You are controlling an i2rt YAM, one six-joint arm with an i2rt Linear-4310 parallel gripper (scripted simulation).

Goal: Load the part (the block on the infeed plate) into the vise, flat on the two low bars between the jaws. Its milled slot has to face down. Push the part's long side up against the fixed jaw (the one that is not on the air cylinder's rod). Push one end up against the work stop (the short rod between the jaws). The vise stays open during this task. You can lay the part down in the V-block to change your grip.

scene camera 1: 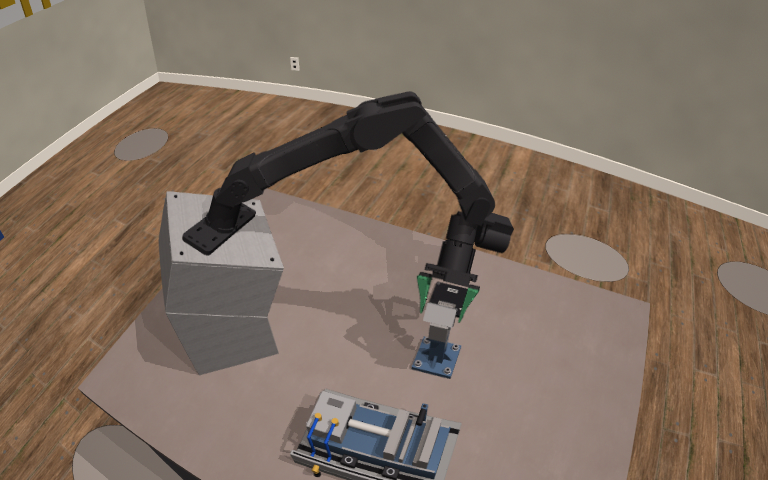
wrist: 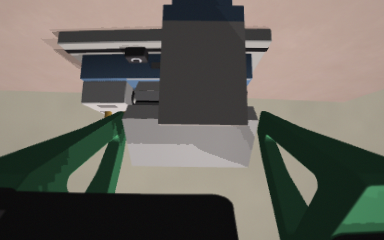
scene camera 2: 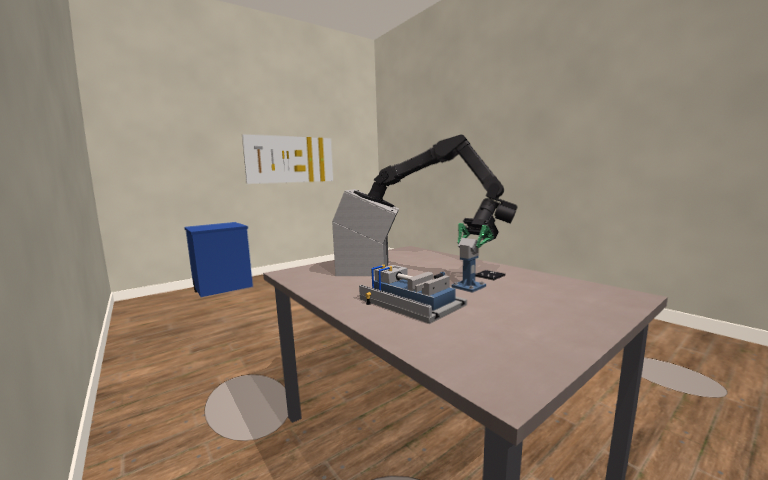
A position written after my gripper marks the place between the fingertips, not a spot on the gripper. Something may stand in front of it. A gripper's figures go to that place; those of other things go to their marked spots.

Labels:
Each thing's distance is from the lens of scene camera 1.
my gripper (scene camera 1: 440,317): 102 cm
air cylinder (scene camera 1: 328,412): 96 cm

